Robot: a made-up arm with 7 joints.
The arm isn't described. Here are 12 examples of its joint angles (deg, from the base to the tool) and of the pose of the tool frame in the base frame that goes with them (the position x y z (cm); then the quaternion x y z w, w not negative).
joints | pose
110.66 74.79 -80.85 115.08 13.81 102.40 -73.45 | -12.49 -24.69 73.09 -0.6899 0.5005 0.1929 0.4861
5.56 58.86 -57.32 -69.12 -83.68 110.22 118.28 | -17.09 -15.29 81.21 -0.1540 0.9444 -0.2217 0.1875
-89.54 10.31 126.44 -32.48 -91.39 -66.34 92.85 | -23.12 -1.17 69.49 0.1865 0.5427 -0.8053 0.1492
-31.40 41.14 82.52 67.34 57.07 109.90 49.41 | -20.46 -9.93 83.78 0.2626 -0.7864 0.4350 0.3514
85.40 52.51 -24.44 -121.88 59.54 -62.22 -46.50 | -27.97 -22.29 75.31 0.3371 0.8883 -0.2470 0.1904
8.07 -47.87 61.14 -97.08 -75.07 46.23 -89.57 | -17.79 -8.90 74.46 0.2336 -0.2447 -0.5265 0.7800
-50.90 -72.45 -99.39 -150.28 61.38 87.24 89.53 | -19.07 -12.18 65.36 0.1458 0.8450 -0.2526 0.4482
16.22 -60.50 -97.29 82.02 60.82 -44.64 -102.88 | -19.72 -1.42 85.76 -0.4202 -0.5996 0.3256 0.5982
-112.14 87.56 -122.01 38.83 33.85 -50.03 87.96 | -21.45 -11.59 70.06 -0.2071 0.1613 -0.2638 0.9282
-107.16 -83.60 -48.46 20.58 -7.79 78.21 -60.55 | -15.66 -15.17 73.39 0.4564 -0.7395 0.3748 0.3230
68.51 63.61 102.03 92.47 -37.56 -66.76 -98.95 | -12.20 -18.00 78.90 -0.8779 0.4289 0.1075 0.1838
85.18 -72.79 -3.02 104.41 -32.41 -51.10 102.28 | -19.94 -9.22 87.16 -0.0972 0.3981 -0.9115 0.0354
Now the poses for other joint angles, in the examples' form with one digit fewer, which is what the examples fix.
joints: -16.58 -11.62 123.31 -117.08 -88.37 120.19 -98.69
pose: -10.3 -6.0 79.1 0.370 -0.680 0.059 0.630
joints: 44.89 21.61 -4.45 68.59 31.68 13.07 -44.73
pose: -12.4 -12.3 87.3 -0.444 -0.071 0.157 0.879
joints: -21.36 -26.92 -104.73 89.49 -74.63 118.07 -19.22
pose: -21.2 0.5 63.3 0.639 0.541 -0.189 0.513
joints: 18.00 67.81 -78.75 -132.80 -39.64 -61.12 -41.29
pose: -20.0 -3.5 75.2 0.476 0.567 0.562 0.369
